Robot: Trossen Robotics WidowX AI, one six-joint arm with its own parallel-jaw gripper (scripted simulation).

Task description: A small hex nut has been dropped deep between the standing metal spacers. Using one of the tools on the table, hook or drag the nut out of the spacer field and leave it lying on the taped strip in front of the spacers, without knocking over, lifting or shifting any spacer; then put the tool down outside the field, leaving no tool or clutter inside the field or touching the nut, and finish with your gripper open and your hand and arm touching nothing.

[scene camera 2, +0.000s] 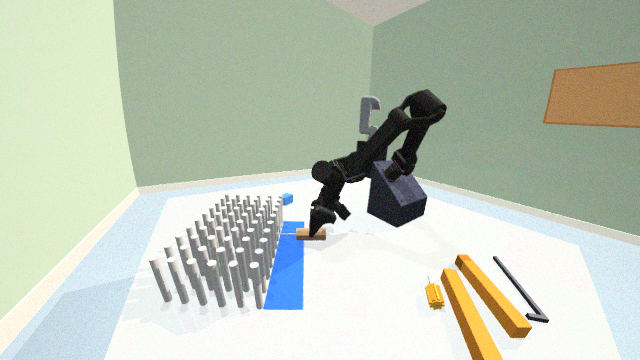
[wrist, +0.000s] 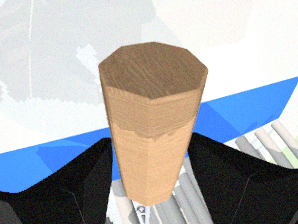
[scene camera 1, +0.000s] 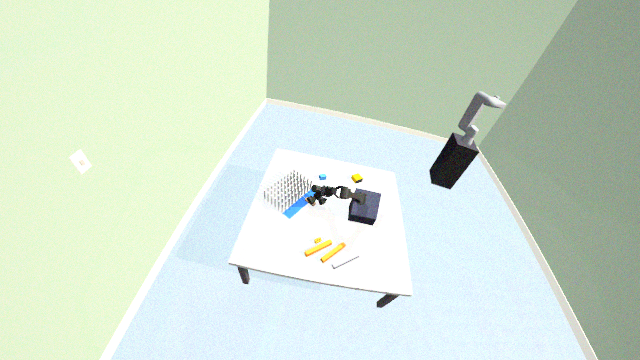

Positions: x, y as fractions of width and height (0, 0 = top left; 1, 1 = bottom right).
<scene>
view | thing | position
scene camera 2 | gripper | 0.49, 0.65
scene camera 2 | blue taped strip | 0.45, 0.81
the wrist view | gripper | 0.51, 0.64
</scene>
